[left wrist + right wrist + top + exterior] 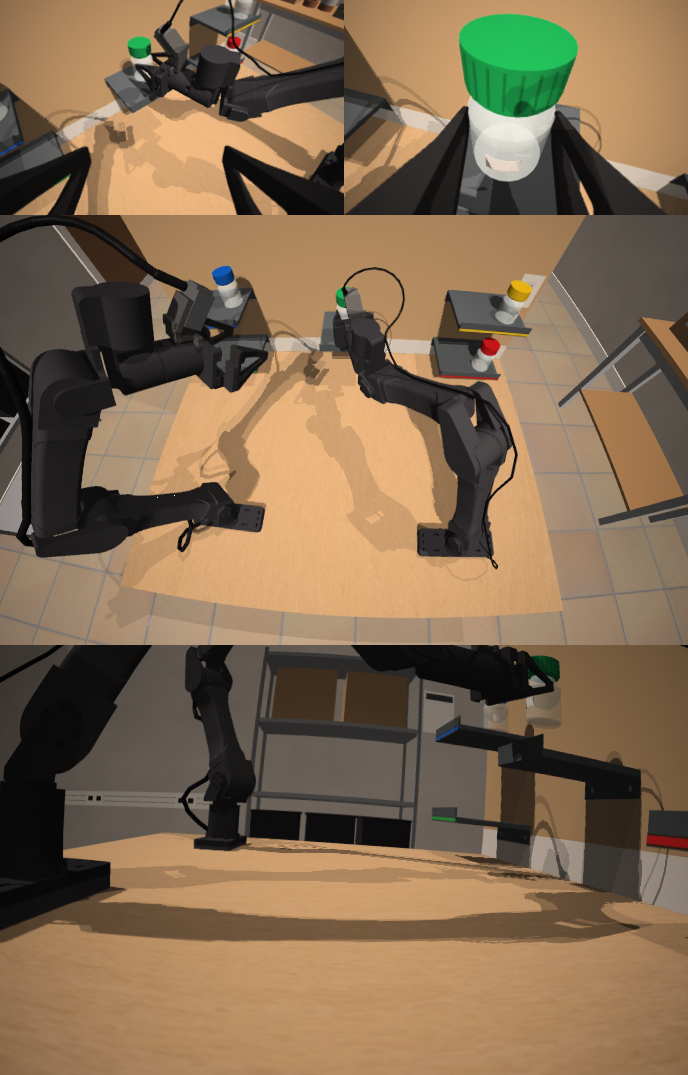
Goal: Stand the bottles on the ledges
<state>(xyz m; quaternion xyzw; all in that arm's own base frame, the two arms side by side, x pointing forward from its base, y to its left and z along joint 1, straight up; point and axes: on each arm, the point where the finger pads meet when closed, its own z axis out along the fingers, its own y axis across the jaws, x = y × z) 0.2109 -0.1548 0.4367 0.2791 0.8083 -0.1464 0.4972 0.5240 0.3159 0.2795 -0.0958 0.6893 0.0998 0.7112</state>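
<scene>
My left gripper is now 300 mm short of the green-capped bottle, 160 mm above it and 130 mm to the left of it. The rest, counted from my left hand: blue-capped bottle 330 mm ahead, 200 mm to the left, 110 mm below; then yellow-capped bottle 570 mm to the right, 340 mm ahead, 110 mm below; then red-capped bottle 570 mm to the right, 340 mm ahead, 310 mm below.
</scene>
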